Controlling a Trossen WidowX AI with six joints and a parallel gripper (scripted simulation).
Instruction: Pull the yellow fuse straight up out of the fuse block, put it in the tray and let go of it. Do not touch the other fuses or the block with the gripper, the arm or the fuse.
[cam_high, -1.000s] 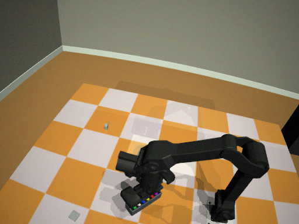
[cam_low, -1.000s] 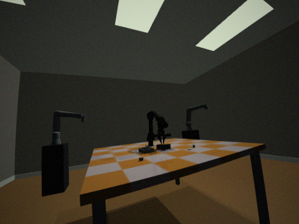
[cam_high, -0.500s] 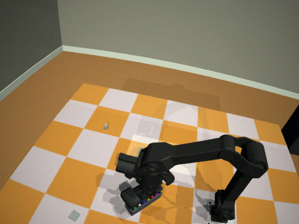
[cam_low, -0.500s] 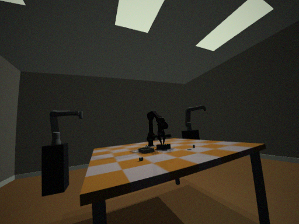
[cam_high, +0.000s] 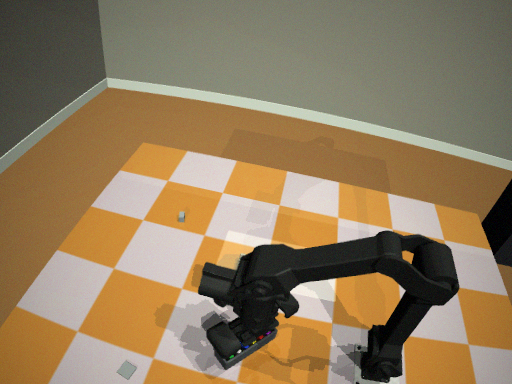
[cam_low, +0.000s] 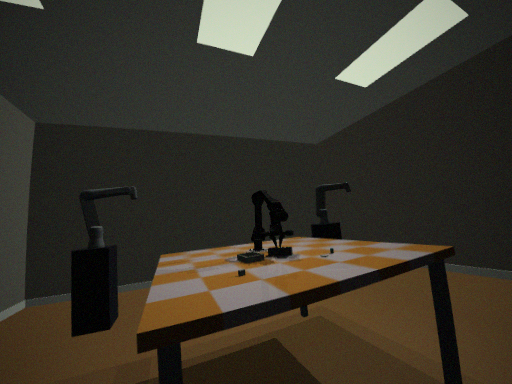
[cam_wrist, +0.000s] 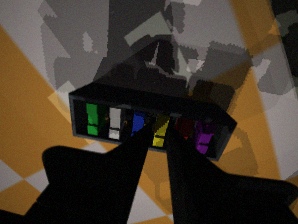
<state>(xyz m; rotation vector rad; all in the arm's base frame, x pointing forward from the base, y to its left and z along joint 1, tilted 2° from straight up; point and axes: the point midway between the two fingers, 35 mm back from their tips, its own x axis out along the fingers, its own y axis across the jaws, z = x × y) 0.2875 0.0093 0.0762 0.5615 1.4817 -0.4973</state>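
My gripper tip is now 10 mm above the yellow fuse. The rest, counted from my gripper tip: tray: 10 mm ahead, 180 mm to the right, 30 mm below; flat grey tile: 230 mm ahead, 140 mm to the left, 30 mm below; grey cube: 280 mm ahead, 310 mm to the right, 20 mm below.
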